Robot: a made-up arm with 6 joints.
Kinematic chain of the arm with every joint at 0, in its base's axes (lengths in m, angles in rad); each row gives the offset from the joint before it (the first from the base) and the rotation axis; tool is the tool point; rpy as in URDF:
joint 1: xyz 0 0 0.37 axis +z
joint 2: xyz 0 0 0 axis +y
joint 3: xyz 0.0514 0 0.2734 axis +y
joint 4: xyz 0.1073 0 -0.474 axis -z
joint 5: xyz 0 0 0 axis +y
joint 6: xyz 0.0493 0 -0.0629 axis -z
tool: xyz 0 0 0 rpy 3.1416 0 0
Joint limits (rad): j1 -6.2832..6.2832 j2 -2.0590..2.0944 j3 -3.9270..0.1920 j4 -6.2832..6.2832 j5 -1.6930..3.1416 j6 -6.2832..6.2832
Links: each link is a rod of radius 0.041 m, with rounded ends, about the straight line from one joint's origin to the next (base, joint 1, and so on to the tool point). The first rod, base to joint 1, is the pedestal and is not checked.
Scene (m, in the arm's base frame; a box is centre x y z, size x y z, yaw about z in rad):
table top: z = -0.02
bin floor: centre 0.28 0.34 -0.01 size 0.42 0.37 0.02 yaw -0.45
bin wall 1: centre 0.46 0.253 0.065 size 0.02 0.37 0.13 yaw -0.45
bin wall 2: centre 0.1 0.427 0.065 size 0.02 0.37 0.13 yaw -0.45
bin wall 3: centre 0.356 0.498 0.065 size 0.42 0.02 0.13 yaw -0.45
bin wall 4: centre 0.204 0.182 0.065 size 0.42 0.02 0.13 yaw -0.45
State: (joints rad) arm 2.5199 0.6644 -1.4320 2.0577 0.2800 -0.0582
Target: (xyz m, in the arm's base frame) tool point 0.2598 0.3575 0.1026
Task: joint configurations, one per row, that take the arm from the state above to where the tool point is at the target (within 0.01 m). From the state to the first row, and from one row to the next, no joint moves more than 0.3 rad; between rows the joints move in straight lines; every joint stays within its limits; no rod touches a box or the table.
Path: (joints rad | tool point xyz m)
1: 2.2667 0.5503 -1.3402 1.9755 0.1239 -0.0128 | -0.3789 0.5126 0.2590
2: 2.0135 0.4363 -1.2484 1.8934 -0.0322 0.0326 | -0.2187 0.5749 0.2939
3: 1.7604 0.3222 -1.1566 1.8112 -0.1883 0.0780 | -0.0534 0.5884 0.3283
4: 1.5072 0.2082 -1.0648 1.7290 -0.3444 0.1234 | 0.1023 0.5550 0.3615
5: 1.2540 0.0941 -0.9730 1.6468 -0.5005 0.1689 | 0.2350 0.4818 0.3932
6: 1.1502 0.3131 -0.9217 1.8467 -0.2687 0.0553 | 0.2626 0.4357 0.2377
7: 1.0463 0.5321 -0.8705 2.0465 -0.0368 -0.0582 | 0.2598 0.3575 0.1026

